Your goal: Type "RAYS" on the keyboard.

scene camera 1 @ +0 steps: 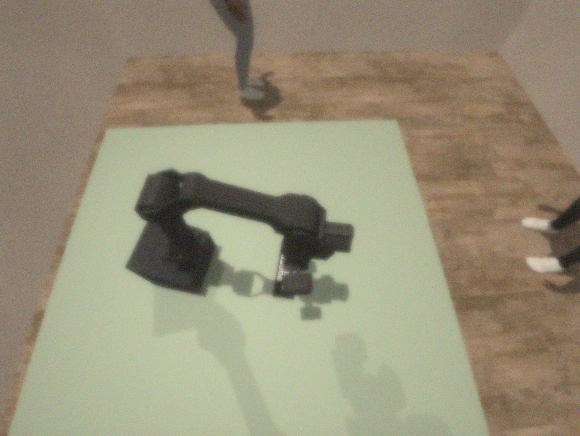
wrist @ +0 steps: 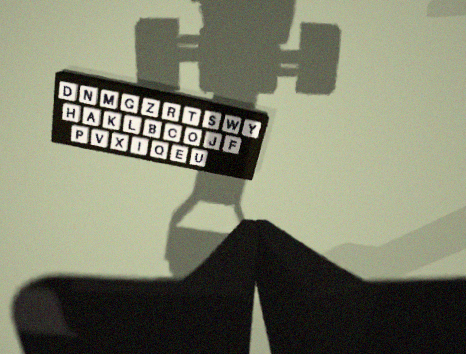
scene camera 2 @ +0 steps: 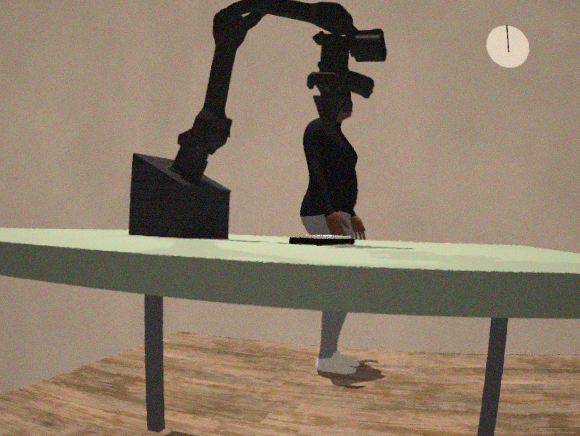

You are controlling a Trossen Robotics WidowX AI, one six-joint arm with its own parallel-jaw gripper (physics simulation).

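Note:
The black keyboard lies flat on the pale green table. In the wrist view it is slanted at the upper left, its white letter keys readable. Its top row holds the R key, the S key and, at the right end, the Y key; the A key is second in the middle row. A shadow dims S and nearby keys. My gripper is shut and empty, pointing down high above the table. In scene camera 1 the arm hides much of the keyboard.
The arm's dark base block stands on the green table. A person stands behind the table. Another person's white shoes show at the right in scene camera 1. Arm shadows fall across the table.

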